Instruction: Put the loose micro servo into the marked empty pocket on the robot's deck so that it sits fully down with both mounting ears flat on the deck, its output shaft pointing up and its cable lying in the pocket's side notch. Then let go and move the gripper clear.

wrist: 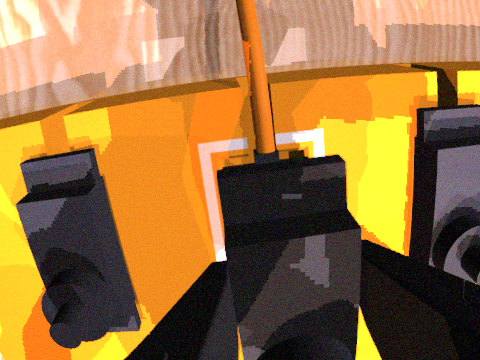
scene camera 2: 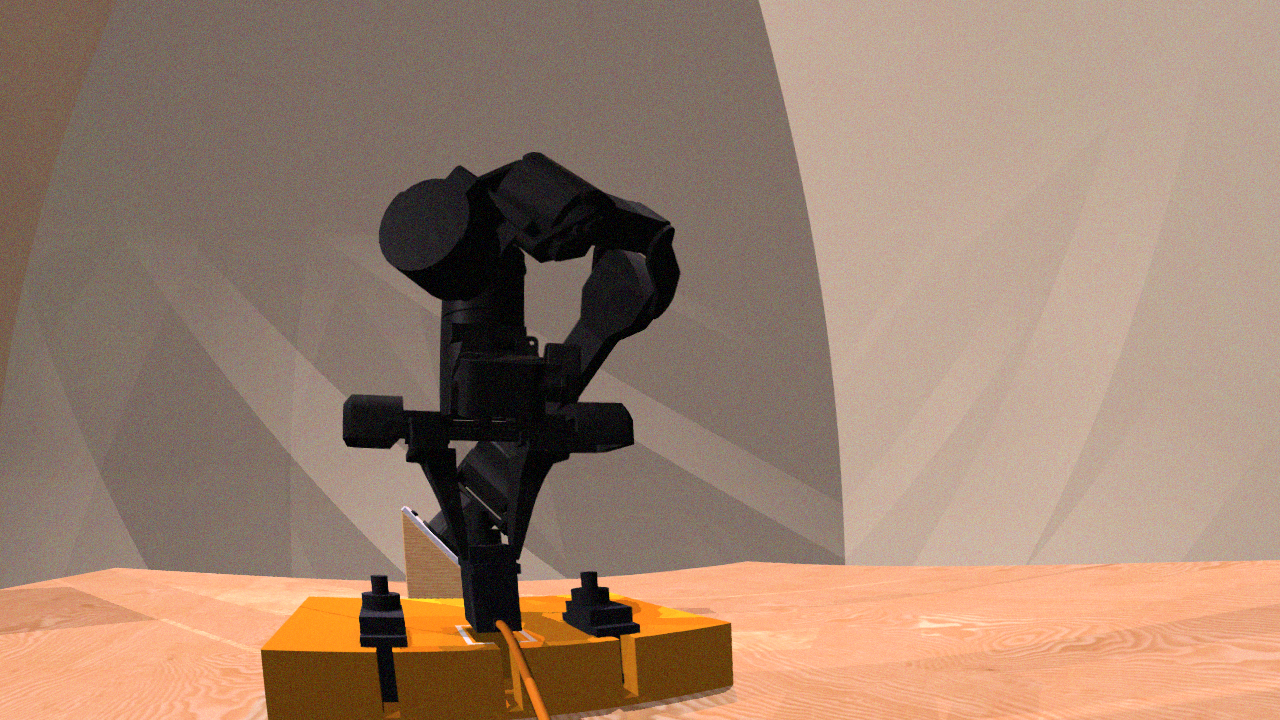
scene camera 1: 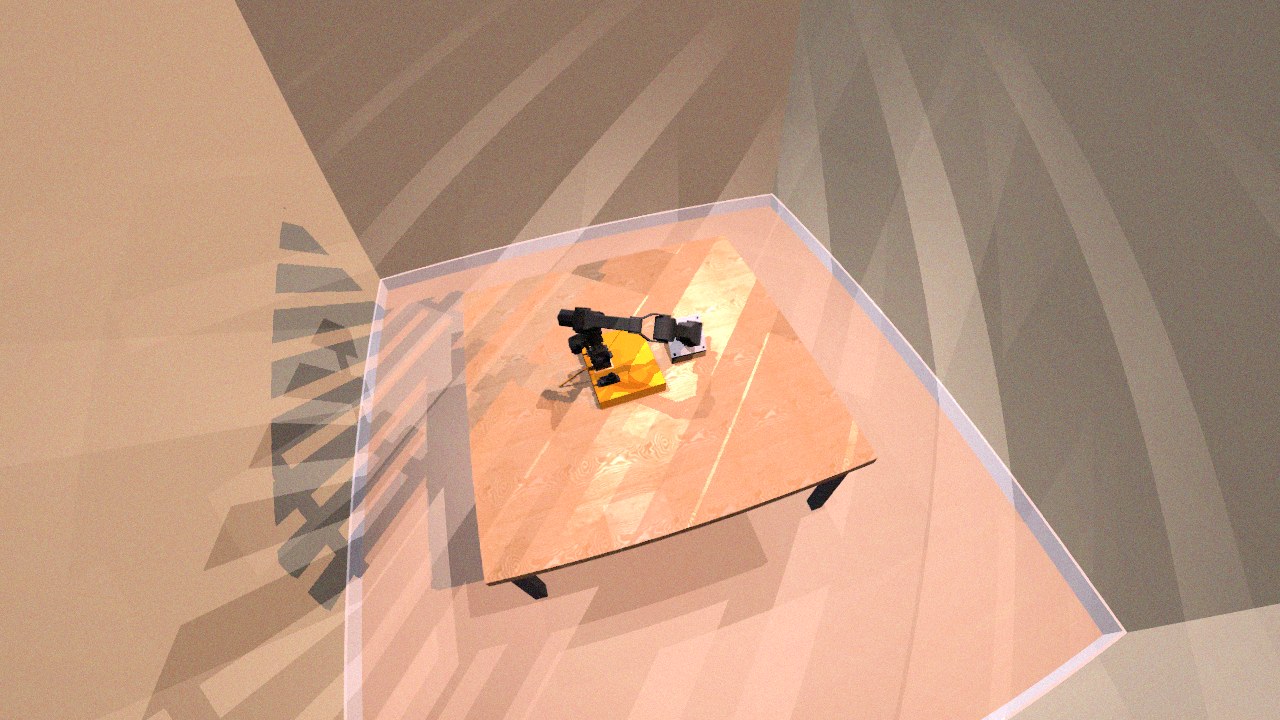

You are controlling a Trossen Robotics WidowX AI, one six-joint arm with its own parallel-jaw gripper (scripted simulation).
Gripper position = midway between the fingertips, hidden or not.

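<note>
My gripper's visible in scene camera 2, my gripper (scene camera 2: 489,560), and you'd also find it (scene camera 1: 597,357) in the other scene view, plus it (wrist: 291,267) in the wrist view. And there's a micro servo (wrist: 293,251) that I can see.
</note>
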